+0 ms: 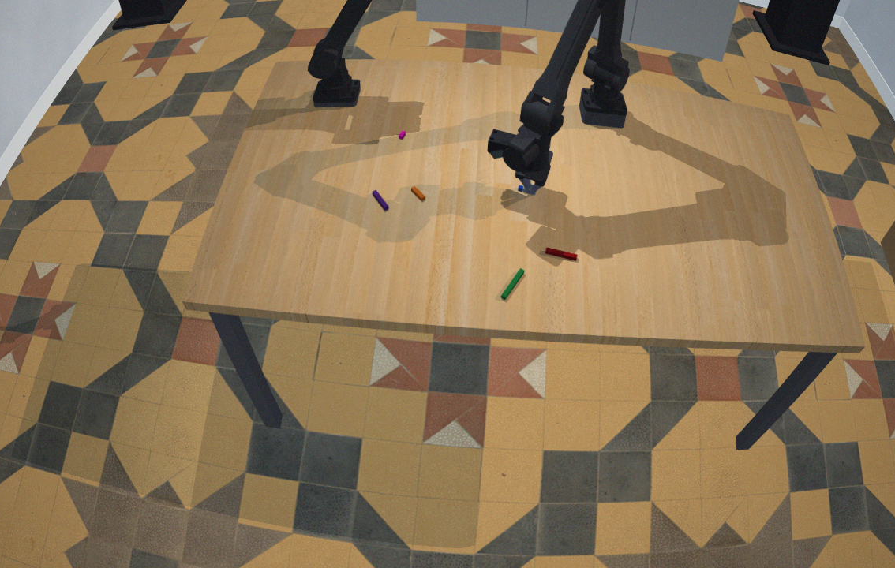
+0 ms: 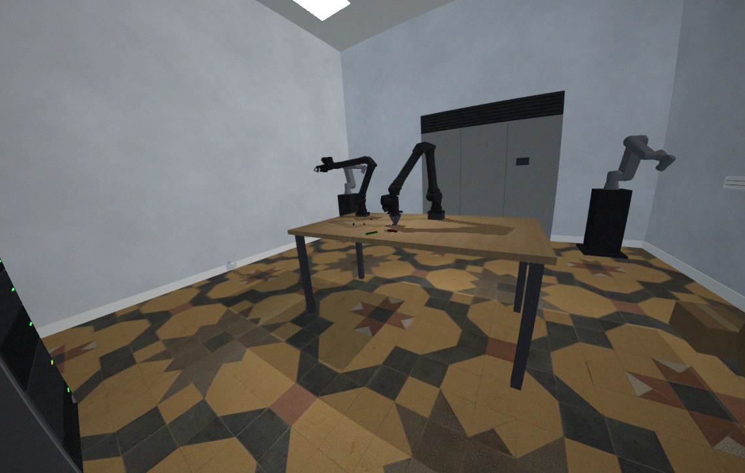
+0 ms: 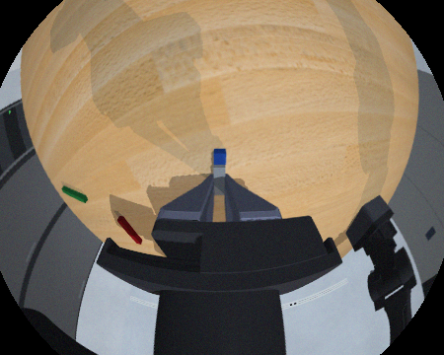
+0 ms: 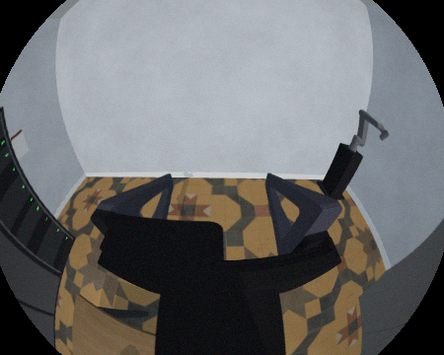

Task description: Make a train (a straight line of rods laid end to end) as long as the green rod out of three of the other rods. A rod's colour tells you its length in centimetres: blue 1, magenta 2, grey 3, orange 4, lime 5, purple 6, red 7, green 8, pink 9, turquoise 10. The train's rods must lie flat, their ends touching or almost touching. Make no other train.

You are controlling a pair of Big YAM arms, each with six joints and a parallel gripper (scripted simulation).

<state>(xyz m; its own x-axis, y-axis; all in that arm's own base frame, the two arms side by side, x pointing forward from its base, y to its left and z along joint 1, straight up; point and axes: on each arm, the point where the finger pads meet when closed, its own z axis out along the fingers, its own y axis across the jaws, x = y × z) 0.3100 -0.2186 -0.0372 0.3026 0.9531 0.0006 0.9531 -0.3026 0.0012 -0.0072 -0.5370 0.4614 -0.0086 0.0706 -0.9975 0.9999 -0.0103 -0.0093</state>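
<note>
Right now my left hand is right at the grey rod. The rest, counted from my left hand: green rod: 260 mm ahead, 40 mm to the right, 10 mm below; then blue rod: 20 mm to the right, 10 mm below, 10 mm behind; then red rod: 180 mm ahead, 70 mm to the left, 10 mm below.
</note>
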